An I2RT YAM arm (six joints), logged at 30 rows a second.
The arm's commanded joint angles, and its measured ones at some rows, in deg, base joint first. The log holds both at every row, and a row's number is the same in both.
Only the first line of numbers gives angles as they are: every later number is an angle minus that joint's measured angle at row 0.
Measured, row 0:
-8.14, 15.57, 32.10, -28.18, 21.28, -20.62
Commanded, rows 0 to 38:
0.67, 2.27, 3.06, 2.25, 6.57, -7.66
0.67, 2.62, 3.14, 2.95, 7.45, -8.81
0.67, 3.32, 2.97, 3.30, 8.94, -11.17
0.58, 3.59, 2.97, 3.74, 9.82, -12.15
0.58, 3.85, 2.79, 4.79, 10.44, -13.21
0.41, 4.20, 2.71, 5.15, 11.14, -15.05
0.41, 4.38, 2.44, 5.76, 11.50, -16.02
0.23, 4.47, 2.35, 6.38, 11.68, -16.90
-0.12, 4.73, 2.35, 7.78, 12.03, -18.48
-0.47, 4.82, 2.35, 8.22, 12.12, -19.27
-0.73, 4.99, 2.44, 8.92, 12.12, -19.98
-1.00, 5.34, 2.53, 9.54, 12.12, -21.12
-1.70, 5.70, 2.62, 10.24, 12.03, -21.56
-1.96, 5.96, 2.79, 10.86, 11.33, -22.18
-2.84, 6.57, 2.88, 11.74, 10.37, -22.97
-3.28, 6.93, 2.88, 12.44, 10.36, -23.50
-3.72, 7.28, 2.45, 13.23, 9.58, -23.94
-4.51, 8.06, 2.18, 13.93, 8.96, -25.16
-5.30, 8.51, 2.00, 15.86, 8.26, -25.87
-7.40, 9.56, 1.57, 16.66, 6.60, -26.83
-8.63, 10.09, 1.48, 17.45, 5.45, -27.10
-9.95, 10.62, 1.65, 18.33, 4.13, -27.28
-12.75, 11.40, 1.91, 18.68, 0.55, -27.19
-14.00, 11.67, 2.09, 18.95, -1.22, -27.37
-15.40, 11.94, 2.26, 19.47, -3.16, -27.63
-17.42, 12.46, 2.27, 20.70, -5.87, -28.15
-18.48, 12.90, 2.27, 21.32, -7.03, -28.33
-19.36, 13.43, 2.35, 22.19, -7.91, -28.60
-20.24, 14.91, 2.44, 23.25, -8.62, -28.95
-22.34, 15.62, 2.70, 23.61, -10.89, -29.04
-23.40, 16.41, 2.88, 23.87, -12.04, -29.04
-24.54, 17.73, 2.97, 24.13, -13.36, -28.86
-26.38, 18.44, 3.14, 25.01, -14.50, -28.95
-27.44, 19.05, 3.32, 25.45, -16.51, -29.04
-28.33, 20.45, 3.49, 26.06, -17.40, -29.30
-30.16, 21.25, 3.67, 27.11, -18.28, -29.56
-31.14, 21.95, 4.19, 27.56, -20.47, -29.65
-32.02, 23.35, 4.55, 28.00, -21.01, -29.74
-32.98, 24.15, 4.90, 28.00, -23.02, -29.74
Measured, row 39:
-30.69, 22.36, 1.66, 23.25, -15.89, -28.72
